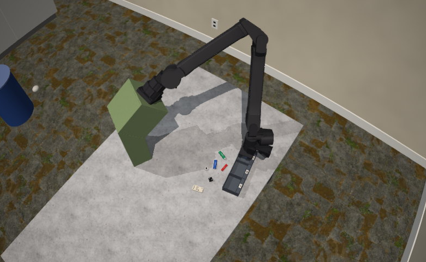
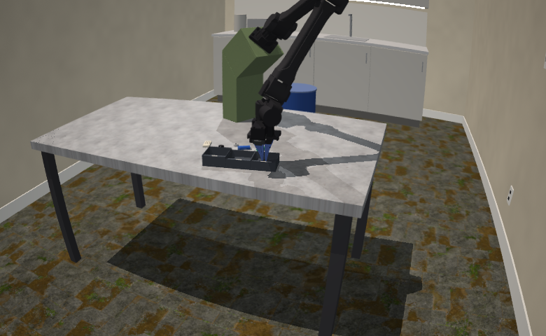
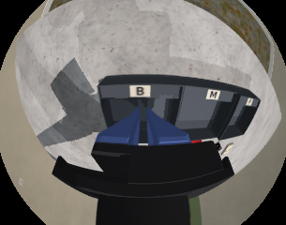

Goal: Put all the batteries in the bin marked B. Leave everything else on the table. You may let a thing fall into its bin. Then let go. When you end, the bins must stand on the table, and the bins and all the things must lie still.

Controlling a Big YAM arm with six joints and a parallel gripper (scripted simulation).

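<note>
The red battery is 11 cm to the right of my hand, 5 cm behind it and 2 cm below it. Round my hand: green battery (10 cm behind, 7 cm to the right, 2 cm below); then blue battery (13 cm to the right, 10 cm behind, 2 cm below); then dark three-compartment bin (8 cm to the right, 2 cm ahead, 1 cm below).
</note>
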